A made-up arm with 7 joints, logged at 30 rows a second.
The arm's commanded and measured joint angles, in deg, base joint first. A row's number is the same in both.
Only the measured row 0 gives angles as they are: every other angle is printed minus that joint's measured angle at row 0.
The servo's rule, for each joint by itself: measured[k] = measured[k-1] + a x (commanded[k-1-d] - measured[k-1]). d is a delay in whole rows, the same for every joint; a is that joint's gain. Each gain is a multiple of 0.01, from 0.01 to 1. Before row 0 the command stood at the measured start. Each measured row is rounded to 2 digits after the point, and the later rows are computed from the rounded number. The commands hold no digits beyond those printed.
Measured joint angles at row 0:
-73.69, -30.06, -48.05, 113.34, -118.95, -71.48, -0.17
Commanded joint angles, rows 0 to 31:
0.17, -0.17, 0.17, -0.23, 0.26, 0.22, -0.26
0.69, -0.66, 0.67, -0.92, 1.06, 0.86, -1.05
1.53, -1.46, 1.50, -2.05, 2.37, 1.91, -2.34
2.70, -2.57, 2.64, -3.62, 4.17, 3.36, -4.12
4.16, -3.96, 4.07, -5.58, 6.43, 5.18, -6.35
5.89, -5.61, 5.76, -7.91, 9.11, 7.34, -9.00
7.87, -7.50, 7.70, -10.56, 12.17, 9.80, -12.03
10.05, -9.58, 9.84, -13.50, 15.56, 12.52, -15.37
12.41, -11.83, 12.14, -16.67, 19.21, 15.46, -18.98
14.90, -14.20, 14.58, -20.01, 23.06, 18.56, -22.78
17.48, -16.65, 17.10, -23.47, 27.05, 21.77, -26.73
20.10, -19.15, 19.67, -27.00, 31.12, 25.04, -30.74
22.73, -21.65, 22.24, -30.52, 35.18, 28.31, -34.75
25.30, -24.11, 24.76, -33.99, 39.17, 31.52, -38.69
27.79, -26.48, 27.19, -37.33, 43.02, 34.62, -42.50
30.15, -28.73, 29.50, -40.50, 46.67, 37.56, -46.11
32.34, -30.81, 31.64, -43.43, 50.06, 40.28, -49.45
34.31, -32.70, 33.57, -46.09, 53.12, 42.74, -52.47
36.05, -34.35, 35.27, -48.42, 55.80, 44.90, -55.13
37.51, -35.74, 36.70, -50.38, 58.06, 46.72, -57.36
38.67, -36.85, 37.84, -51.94, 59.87, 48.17, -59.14
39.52, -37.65, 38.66, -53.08, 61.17, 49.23, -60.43
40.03, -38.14, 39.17, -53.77, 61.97, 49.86, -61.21
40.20, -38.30, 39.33, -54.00, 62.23, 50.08, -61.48
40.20, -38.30, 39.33, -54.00, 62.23, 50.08, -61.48
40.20, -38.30, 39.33, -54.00, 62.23, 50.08, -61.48
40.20, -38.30, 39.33, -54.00, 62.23, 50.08, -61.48
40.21, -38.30, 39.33, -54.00, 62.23, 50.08, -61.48
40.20, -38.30, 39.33, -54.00, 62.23, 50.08, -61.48
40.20, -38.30, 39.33, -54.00, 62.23, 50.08, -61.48
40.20, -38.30, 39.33, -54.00, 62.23, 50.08, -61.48
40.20, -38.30, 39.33, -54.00, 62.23, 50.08, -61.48
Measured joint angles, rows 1 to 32:
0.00, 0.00, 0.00, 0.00, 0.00, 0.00, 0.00
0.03, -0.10, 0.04, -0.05, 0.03, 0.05, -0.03
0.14, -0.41, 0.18, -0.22, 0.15, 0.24, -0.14
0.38, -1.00, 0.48, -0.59, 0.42, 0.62, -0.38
0.77, -1.88, 0.98, -1.20, 0.87, 1.25, -0.79
1.35, -3.04, 1.69, -2.08, 1.54, 2.15, -1.40
2.12, -4.48, 2.63, -3.25, 2.45, 3.34, -2.24
3.10, -6.17, 3.80, -4.71, 3.62, 4.83, -3.32
4.28, -8.08, 5.19, -6.47, 5.05, 6.60, -4.65
5.66, -10.18, 6.79, -8.51, 6.75, 8.64, -6.23
7.23, -12.43, 8.58, -10.81, 8.71, 10.92, -8.05
8.97, -14.79, 10.54, -13.34, 10.91, 13.42, -10.10
10.86, -17.23, 12.64, -16.07, 13.34, 16.09, -12.37
12.88, -19.71, 14.85, -18.96, 15.96, 18.90, -14.83
14.99, -22.17, 17.13, -21.97, 18.75, 21.80, -17.45
17.17, -24.58, 19.44, -25.04, 21.66, 24.75, -20.21
19.38, -26.90, 21.75, -28.13, 24.66, 27.70, -23.06
21.58, -29.09, 24.02, -31.19, 27.71, 30.59, -25.96
23.74, -31.11, 26.22, -34.17, 30.76, 33.38, -28.88
25.83, -32.92, 28.30, -37.02, 33.76, 36.03, -31.77
27.82, -34.50, 30.23, -39.69, 36.68, 38.49, -34.58
29.66, -35.82, 31.98, -42.14, 39.46, 40.72, -37.28
31.34, -36.84, 33.52, -44.33, 42.07, 42.68, -39.83
32.82, -37.57, 34.82, -46.22, 44.46, 44.33, -42.18
34.07, -37.98, 35.86, -47.78, 46.59, 45.65, -44.30
35.11, -38.16, 36.66, -49.02, 48.47, 46.67, -46.19
35.98, -38.24, 37.27, -50.02, 50.12, 47.45, -47.87
36.70, -38.27, 37.74, -50.82, 51.57, 48.05, -49.37
37.30, -38.29, 38.11, -51.46, 52.85, 48.52, -50.70
37.79, -38.30, 38.39, -51.97, 53.98, 48.88, -51.89
38.20, -38.30, 38.61, -52.38, 54.97, 49.16, -52.94
38.54, -38.30, 38.78, -52.70, 55.84, 49.37, -53.88
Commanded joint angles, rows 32 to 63:
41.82, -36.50, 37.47, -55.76, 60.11, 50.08, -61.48
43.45, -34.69, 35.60, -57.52, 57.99, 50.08, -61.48
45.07, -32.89, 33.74, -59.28, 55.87, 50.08, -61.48
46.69, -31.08, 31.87, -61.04, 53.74, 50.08, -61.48
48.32, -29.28, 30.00, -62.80, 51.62, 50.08, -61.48
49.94, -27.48, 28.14, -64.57, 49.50, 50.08, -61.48
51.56, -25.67, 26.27, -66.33, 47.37, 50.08, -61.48
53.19, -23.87, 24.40, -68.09, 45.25, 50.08, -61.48
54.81, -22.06, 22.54, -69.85, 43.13, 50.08, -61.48
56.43, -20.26, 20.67, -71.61, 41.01, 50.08, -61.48
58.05, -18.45, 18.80, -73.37, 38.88, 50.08, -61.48
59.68, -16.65, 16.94, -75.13, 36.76, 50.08, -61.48
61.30, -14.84, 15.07, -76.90, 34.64, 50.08, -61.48
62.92, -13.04, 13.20, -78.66, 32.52, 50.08, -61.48
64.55, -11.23, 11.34, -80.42, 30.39, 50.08, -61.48
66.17, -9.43, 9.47, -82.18, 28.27, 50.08, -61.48
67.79, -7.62, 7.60, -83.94, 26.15, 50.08, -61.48
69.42, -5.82, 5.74, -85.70, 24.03, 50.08, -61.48
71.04, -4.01, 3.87, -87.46, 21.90, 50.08, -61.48
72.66, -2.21, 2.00, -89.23, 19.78, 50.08, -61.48
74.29, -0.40, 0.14, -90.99, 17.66, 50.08, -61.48
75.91, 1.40, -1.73, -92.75, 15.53, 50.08, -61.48
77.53, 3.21, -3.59, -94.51, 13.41, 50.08, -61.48
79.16, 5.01, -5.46, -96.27, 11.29, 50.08, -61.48
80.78, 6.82, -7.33, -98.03, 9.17, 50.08, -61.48
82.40, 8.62, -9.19, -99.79, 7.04, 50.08, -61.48
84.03, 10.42, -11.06, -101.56, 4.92, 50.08, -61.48
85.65, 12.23, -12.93, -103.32, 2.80, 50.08, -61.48
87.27, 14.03, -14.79, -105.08, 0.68, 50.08, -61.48
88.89, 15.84, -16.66, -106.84, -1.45, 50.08, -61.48
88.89, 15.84, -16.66, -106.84, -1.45, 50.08, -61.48
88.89, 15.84, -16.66, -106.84, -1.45, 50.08, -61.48
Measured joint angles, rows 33 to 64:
38.82, -38.30, 38.91, -52.96, 56.61, 49.53, -54.72
39.33, -37.29, 38.58, -53.52, 57.03, 49.66, -55.46
40.03, -35.83, 37.89, -54.32, 57.15, 49.76, -56.12
40.89, -34.18, 36.94, -55.31, 57.00, 49.83, -56.71
41.88, -32.44, 35.77, -56.46, 56.61, 49.89, -57.23
42.97, -30.67, 34.44, -57.73, 56.01, 49.93, -57.70
44.15, -28.88, 32.99, -59.10, 55.23, 49.96, -58.12
45.41, -27.08, 31.44, -60.55, 54.29, 49.99, -58.49
46.73, -25.28, 29.82, -62.06, 53.21, 50.01, -58.82
48.10, -23.48, 28.15, -63.62, 52.00, 50.03, -59.11
49.52, -21.68, 26.43, -65.22, 50.68, 50.04, -59.37
50.97, -19.87, 24.68, -66.85, 49.26, 50.05, -59.60
52.45, -18.07, 22.90, -68.51, 47.76, 50.06, -59.81
53.95, -16.26, 21.10, -70.19, 46.19, 50.06, -59.99
55.47, -14.46, 19.28, -71.88, 44.55, 50.06, -60.15
57.01, -12.65, 17.45, -73.59, 42.85, 50.06, -60.30
58.57, -10.85, 15.61, -75.31, 41.10, 50.06, -60.43
60.14, -9.04, 13.77, -77.04, 39.31, 50.06, -60.55
61.72, -7.24, 11.92, -78.77, 37.48, 50.06, -60.65
63.30, -5.43, 10.07, -80.51, 35.61, 50.06, -60.74
64.89, -3.63, 8.21, -82.25, 33.71, 50.06, -60.82
66.49, -1.82, 6.35, -84.00, 31.78, 50.06, -60.89
68.09, -0.02, 4.49, -85.75, 29.83, 50.06, -60.95
69.69, 1.79, 2.63, -87.50, 27.86, 50.06, -61.01
71.30, 3.59, 0.77, -89.25, 25.87, 50.06, -61.06
72.91, 5.40, -1.09, -91.01, 23.87, 50.06, -61.11
74.52, 7.20, -2.95, -92.77, 21.85, 50.06, -61.15
76.14, 9.00, -4.82, -94.53, 19.82, 50.06, -61.19
77.76, 10.81, -6.69, -96.29, 17.78, 50.06, -61.22
79.38, 12.61, -8.55, -98.05, 15.73, 50.06, -61.25
81.00, 14.42, -10.42, -99.81, 13.67, 50.06, -61.28
82.34, 15.22, -11.86, -101.22, 11.86, 50.06, -61.30

